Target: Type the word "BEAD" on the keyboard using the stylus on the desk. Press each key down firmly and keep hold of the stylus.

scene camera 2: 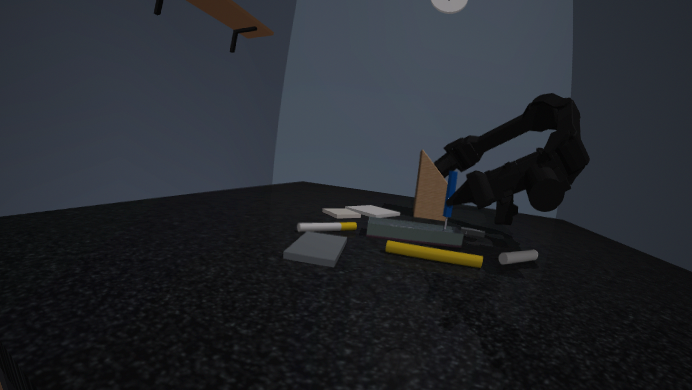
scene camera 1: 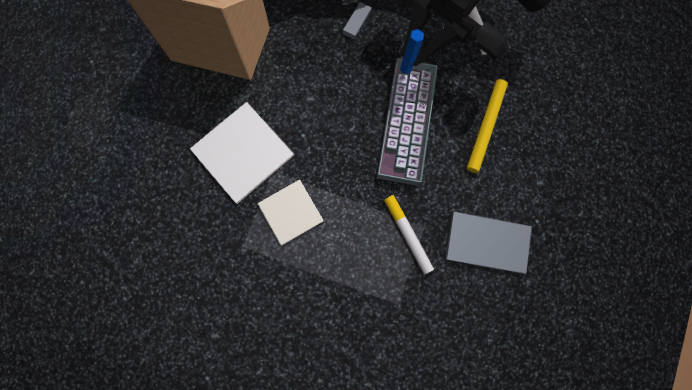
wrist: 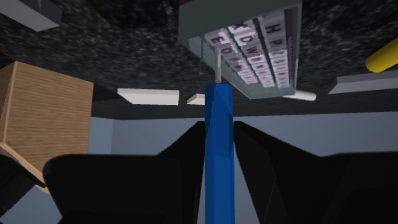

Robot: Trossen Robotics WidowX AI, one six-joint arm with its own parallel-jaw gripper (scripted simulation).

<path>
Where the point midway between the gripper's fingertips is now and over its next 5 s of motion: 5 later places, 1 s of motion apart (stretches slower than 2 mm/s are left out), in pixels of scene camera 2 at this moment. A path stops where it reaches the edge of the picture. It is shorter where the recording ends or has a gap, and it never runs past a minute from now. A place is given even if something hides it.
My gripper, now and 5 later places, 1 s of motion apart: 448, 203; 448, 202; 457, 190; 459, 200; 459, 205; 458, 211
</path>
